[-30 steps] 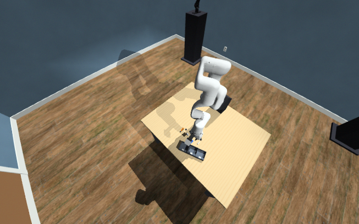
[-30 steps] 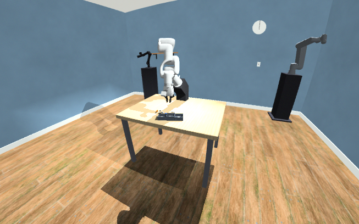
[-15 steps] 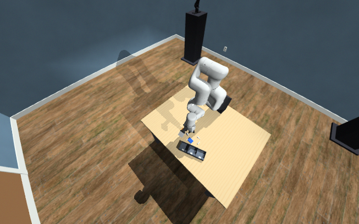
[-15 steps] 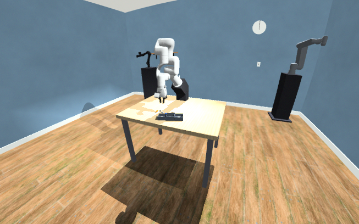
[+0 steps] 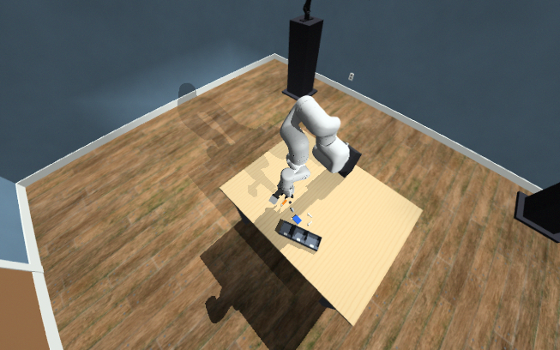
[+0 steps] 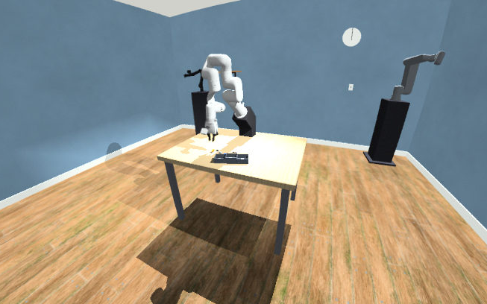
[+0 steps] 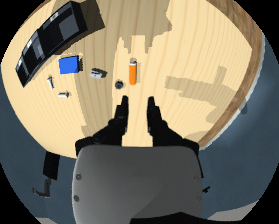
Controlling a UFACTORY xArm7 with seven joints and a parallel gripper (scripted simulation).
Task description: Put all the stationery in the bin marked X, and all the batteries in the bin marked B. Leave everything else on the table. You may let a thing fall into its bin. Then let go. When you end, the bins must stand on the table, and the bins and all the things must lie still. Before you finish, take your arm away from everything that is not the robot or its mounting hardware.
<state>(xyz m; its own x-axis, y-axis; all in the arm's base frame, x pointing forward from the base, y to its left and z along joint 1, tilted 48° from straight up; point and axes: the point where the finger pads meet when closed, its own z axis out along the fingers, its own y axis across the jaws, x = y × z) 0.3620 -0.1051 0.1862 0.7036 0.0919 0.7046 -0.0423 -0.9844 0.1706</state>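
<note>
My hand is 110 mm above the orange battery and 10 mm short of it. Round my hand: pencil sharpener: 110 mm below, 80 mm to the left, 10 mm ahead; blue block: 140 mm to the left, 110 mm below, 40 mm ahead; small dark thing: 110 mm below, 30 mm to the left, 30 mm behind.
</note>
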